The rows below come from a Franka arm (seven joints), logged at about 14 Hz.
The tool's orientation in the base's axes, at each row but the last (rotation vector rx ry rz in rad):
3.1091 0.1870 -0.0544
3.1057 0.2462 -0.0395
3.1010 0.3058 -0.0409
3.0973 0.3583 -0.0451
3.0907 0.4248 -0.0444
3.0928 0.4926 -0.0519
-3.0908 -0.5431 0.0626
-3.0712 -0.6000 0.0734
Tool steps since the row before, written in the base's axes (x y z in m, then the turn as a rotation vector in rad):
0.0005 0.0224 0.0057 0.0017 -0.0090 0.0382
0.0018 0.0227 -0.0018 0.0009 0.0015 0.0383
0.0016 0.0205 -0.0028 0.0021 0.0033 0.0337
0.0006 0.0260 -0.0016 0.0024 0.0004 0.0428
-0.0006 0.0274 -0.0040 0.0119 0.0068 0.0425
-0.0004 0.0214 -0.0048 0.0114 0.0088 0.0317
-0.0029 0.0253 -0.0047 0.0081 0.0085 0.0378
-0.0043 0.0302 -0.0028 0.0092 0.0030 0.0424
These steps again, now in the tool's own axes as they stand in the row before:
0.0030 -0.0220 -0.0063 -0.0008 0.0101 -0.0380
0.0054 -0.0222 0.0011 0.0001 -0.0004 -0.0383
0.0056 -0.0198 0.0022 0.0017 -0.0021 -0.0338
0.0066 -0.0252 0.0009 0.0011 0.0010 -0.0428
0.0069 -0.0266 0.0033 0.0120 -0.0026 -0.0429
0.0064 -0.0205 0.0045 0.0125 -0.0047 -0.0322
0.0061 -0.0247 0.0047 0.0090 -0.0056 -0.0381
0.0075 -0.0295 0.0031 0.0078 -0.0002 -0.0428

